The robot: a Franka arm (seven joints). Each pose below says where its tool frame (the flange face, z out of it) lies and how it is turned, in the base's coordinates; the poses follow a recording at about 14 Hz.
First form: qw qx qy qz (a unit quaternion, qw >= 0); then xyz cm.
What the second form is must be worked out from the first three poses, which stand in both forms.
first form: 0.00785, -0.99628, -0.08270, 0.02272, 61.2, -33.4, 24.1
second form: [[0.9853, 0.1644, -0.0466, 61.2], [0.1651, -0.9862, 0.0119, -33.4], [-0.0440, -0.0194, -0.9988, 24.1], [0, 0, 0, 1]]
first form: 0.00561, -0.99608, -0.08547, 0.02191, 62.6, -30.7, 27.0
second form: [[0.9844, 0.1700, -0.0446, 62.6], [0.1705, -0.9853, 0.0074, -30.7], [-0.0427, -0.0149, -0.9990, 27.0], [0, 0, 0, 1]]
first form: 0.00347, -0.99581, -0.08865, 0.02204, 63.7, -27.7, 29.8
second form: [[0.9833, 0.1764, -0.0445, 63.7], [0.1767, -0.9843, 0.0030, -27.7], [-0.0433, -0.0108, -0.9990, 29.8], [0, 0, 0, 1]]
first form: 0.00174, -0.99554, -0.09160, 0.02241, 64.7, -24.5, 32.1
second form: [[0.9822, 0.1823, -0.0449, 64.7], [0.1825, -0.9832, -0.0006, -24.5], [-0.0443, -0.0076, -0.9990, 32.1], [0, 0, 0, 1]]
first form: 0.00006, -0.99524, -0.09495, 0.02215, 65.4, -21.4, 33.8
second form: [[0.9810, 0.1890, -0.0441, 65.4], [0.1890, -0.9820, -0.0041, -21.4], [-0.0441, -0.0043, -0.9990, 33.8], [0, 0, 0, 1]]
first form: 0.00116, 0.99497, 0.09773, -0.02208, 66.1, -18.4, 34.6
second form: [[0.9799, 0.1945, -0.0437, 66.1], [0.1944, -0.9809, -0.0066, -18.4], [-0.0442, -0.0020, -0.9990, 34.6], [0, 0, 0, 1]]
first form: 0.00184, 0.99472, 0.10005, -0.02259, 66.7, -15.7, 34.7
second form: [[0.9790, 0.1991, -0.0446, 66.7], [0.1990, -0.9800, -0.0082, -15.7], [-0.0453, -0.0009, -0.9990, 34.7], [0, 0, 0, 1]]
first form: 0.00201, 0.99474, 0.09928, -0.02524, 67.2, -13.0, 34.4
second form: [[0.9790, 0.1976, -0.0498, 67.2], [0.1974, -0.9803, -0.0090, -13.0], [-0.0506, -0.0010, -0.9987, 34.4], [0, 0, 0, 1]]
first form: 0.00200, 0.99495, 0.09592, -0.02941, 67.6, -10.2, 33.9
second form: [[0.9799, 0.1910, -0.0581, 67.6], [0.1908, -0.9816, -0.0096, -10.2], [-0.0589, -0.0017, -0.9983, 33.9], [0, 0, 0, 1]]
